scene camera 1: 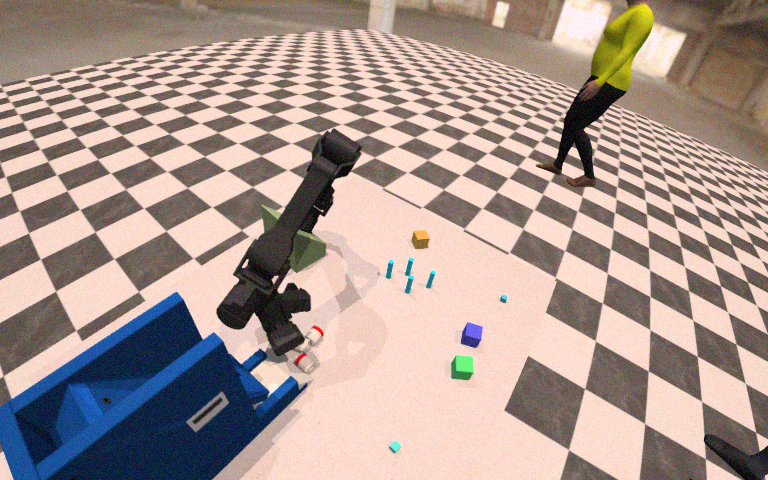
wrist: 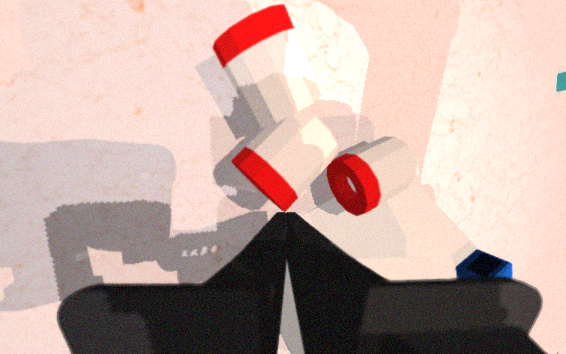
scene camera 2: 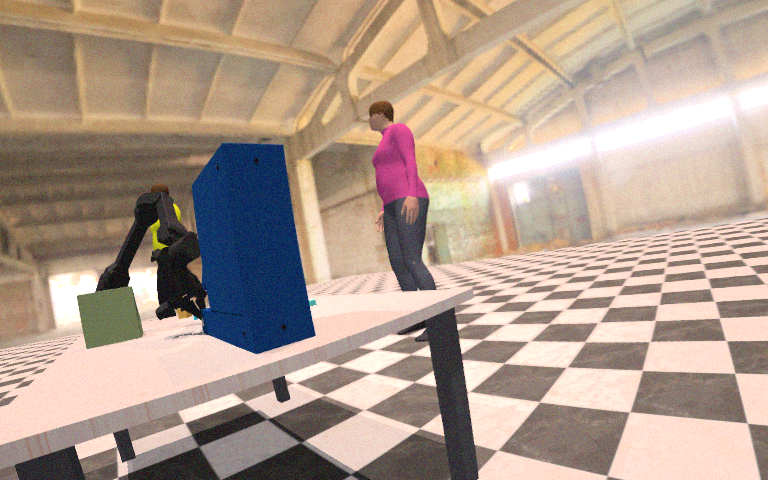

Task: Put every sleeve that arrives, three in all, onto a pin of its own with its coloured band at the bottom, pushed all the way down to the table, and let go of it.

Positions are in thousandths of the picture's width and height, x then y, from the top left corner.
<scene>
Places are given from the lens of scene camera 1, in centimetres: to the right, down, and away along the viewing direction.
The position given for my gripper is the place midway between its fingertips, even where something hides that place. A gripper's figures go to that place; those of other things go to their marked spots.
my gripper (scene camera 1: 377, 726): -21, 24, 70
blue dispenser box (scene camera 1: 200, 818): -24, 16, 30
</scene>
